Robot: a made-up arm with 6 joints. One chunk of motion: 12 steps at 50 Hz.
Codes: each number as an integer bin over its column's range. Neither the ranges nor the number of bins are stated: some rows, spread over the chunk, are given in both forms.
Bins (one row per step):
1: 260 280 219 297 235 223
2: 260 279 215 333 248 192
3: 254 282 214 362 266 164
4: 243 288 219 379 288 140
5: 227 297 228 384 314 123
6: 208 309 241 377 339 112
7: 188 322 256 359 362 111
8: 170 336 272 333 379 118
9: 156 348 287 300 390 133
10: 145 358 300 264 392 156
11: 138 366 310 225 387 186
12: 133 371 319 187 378 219
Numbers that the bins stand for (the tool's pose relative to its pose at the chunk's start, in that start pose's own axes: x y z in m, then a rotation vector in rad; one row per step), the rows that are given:
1: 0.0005 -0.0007 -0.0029 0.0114 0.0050 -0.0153
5: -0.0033 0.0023 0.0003 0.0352 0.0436 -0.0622
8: -0.0100 0.0092 0.0158 0.0212 0.0754 -0.0646
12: -0.0144 0.0153 0.0324 -0.0188 0.0749 -0.0171
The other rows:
2: 0.0005 -0.0009 -0.0043 0.0212 0.0113 -0.0298
3: -0.0002 -0.0003 -0.0046 0.0292 0.0201 -0.0430
4: -0.0015 0.0007 -0.0029 0.0338 0.0309 -0.0542
6: -0.0056 0.0044 0.0049 0.0333 0.0559 -0.0674
7: -0.0079 0.0067 0.0102 0.0284 0.0671 -0.0679
9: -0.0117 0.0113 0.0211 0.0122 0.0808 -0.0575
10: -0.0130 0.0131 0.0257 0.0023 0.0818 -0.0467
11: -0.0138 0.0145 0.0292 -0.0084 0.0793 -0.0326

